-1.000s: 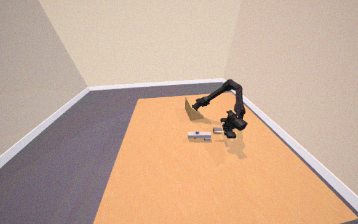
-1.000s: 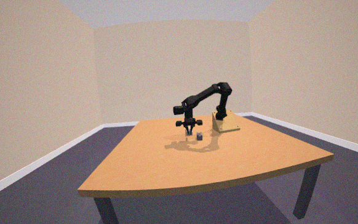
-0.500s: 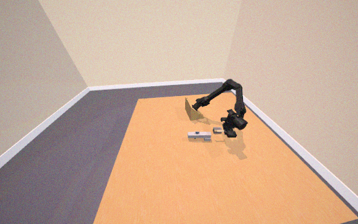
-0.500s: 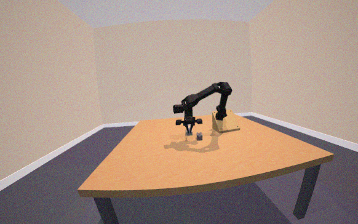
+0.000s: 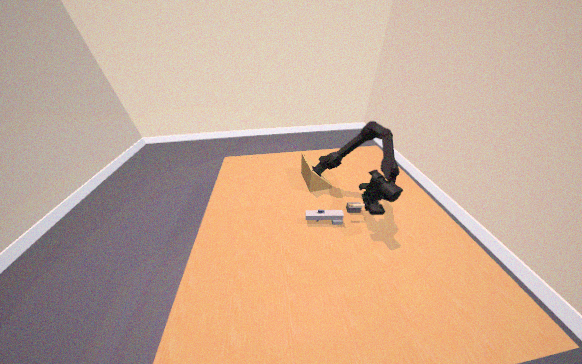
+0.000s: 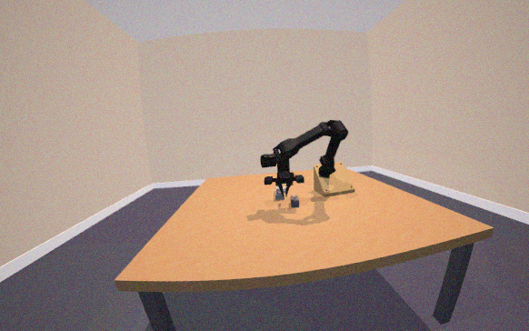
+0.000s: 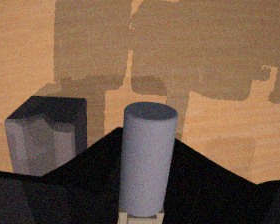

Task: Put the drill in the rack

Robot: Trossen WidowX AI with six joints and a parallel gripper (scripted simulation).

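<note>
Right now the drill is 4 cm to the right of my gripper tip and 3 cm above it. Also, from my gripper tip: blue key (2 cm ahead, 23 cm to the right, 1 cm below); grey holder block (2 cm ahead, 21 cm to the right, 2 cm below); dark grey rack (5 cm behind, 4 cm to the right, 4 cm below).
</note>
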